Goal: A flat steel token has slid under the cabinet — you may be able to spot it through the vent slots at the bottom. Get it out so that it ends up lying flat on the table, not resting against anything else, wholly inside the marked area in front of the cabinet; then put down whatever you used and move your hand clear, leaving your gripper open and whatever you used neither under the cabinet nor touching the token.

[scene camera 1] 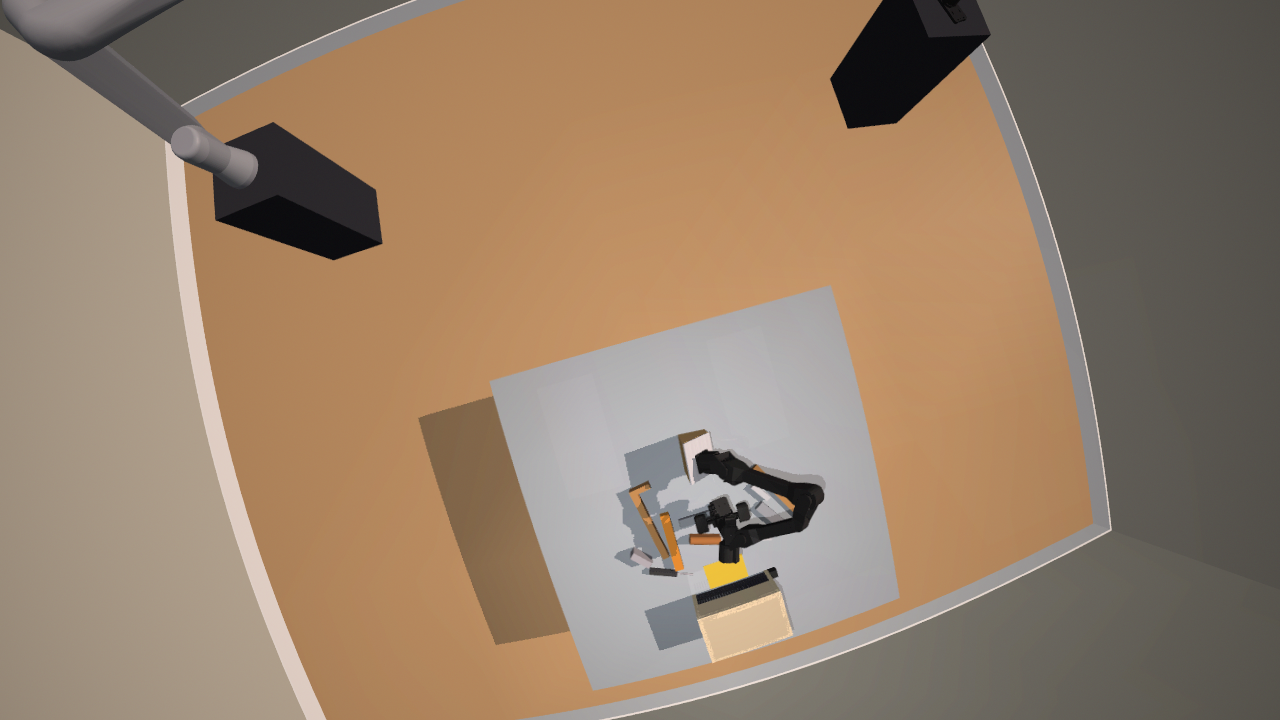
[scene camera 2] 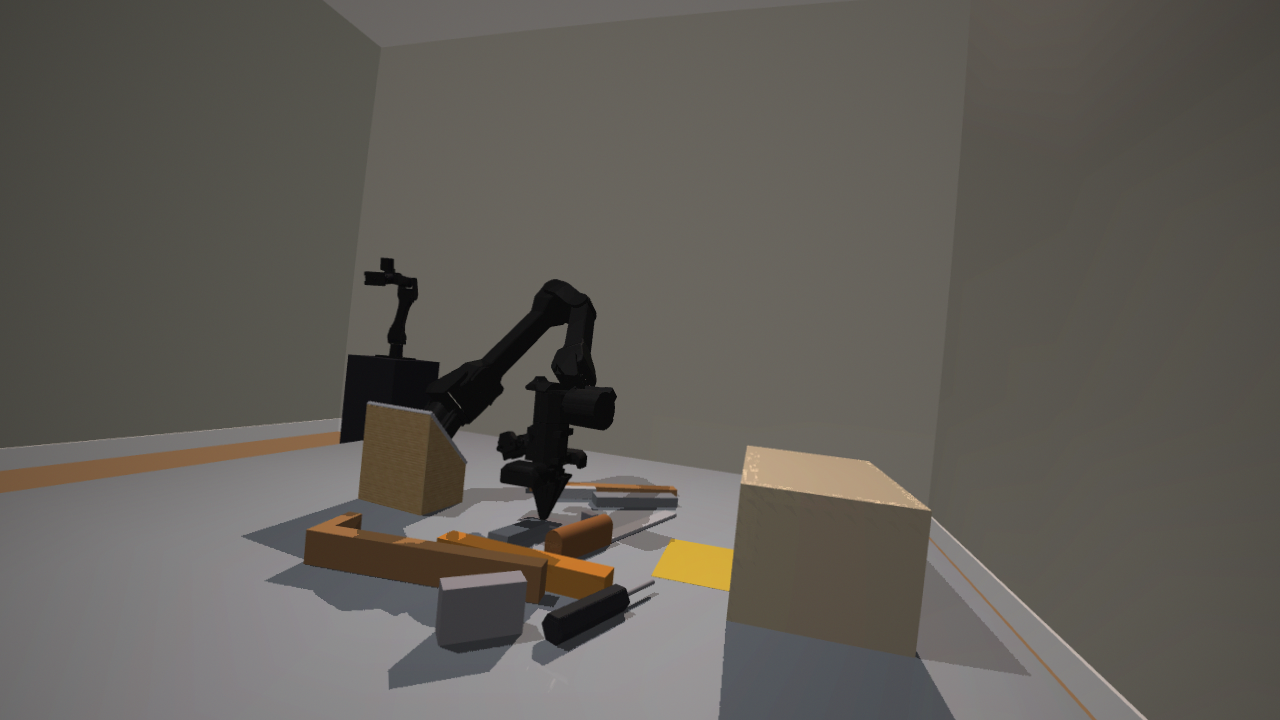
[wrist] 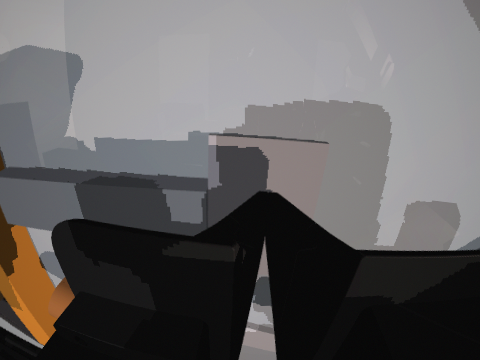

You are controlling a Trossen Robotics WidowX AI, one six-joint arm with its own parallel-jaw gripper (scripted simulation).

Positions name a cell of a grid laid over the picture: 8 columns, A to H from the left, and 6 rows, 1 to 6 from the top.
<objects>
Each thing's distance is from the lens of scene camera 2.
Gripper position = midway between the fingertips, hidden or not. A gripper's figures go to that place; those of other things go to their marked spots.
gripper (scene camera 2: D5): 84 cm
orange L-shaped frame (scene camera 2: C5): 69 cm
</objects>
